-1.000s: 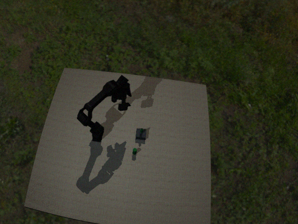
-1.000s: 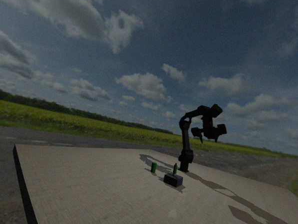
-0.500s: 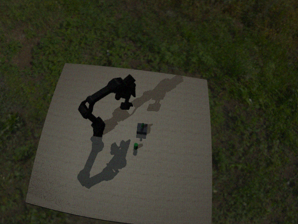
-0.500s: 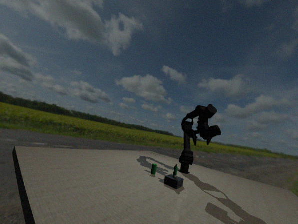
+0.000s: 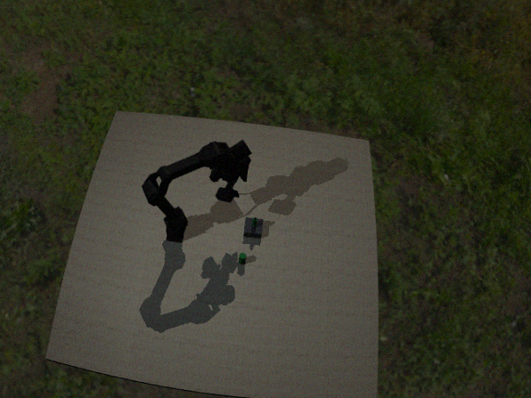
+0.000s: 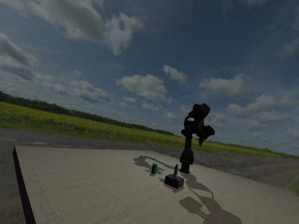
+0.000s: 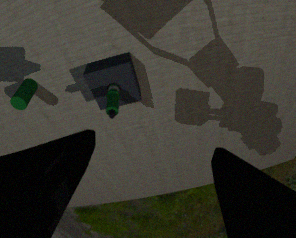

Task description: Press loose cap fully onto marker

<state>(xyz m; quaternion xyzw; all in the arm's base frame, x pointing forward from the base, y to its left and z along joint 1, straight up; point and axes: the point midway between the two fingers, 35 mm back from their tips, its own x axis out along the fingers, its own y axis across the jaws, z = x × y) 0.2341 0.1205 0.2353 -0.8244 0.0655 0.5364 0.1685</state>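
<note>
The green cap is 200 mm to the right of my gripper tip, 180 mm below it and 30 mm ahead of it. The rest, counted from my gripper tip: dark holder block (190 mm below, 70 mm ahead, 50 mm to the right).
</note>
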